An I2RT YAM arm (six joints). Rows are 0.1 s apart.
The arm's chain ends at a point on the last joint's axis. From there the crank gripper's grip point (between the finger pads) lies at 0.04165 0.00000 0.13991 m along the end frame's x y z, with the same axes.
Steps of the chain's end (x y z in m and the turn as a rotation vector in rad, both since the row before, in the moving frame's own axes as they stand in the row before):
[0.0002 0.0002 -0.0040 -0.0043 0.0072 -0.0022]
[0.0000 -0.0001 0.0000 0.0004 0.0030 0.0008]
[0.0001 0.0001 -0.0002 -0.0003 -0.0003 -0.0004]
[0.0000 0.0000 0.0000 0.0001 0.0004 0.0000]
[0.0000 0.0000 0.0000 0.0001 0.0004 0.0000]
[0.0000 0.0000 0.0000 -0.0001 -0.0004 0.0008]
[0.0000 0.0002 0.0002 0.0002 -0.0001 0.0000]
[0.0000 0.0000 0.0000 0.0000 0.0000 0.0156]
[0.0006 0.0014 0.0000 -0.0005 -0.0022 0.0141]
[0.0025 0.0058 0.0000 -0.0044 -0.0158 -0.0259]
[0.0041 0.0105 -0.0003 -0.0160 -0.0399 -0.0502]
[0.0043 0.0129 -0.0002 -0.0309 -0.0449 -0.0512]
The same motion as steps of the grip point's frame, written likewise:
[0.0012 0.0007 -0.0043 -0.0043 0.0072 -0.0022]
[0.0004 -0.0001 -0.0001 0.0004 0.0030 0.0008]
[0.0001 0.0001 -0.0002 -0.0003 -0.0003 -0.0004]
[0.0001 0.0000 0.0000 0.0001 0.0004 0.0000]
[0.0001 0.0000 0.0000 0.0001 0.0004 0.0000]
[-0.0001 0.0000 0.0000 -0.0001 -0.0004 0.0008]
[0.0000 0.0002 0.0002 0.0002 -0.0001 0.0000]
[0.0000 0.0006 0.0000 0.0000 0.0000 0.0156]
[0.0003 0.0021 0.0001 -0.0005 -0.0022 0.0141]
[0.0003 0.0054 0.0006 -0.0044 -0.0158 -0.0259]
[-0.0015 0.0108 0.0012 -0.0160 -0.0399 -0.0502]
[-0.0020 0.0153 0.0015 -0.0309 -0.0449 -0.0512]

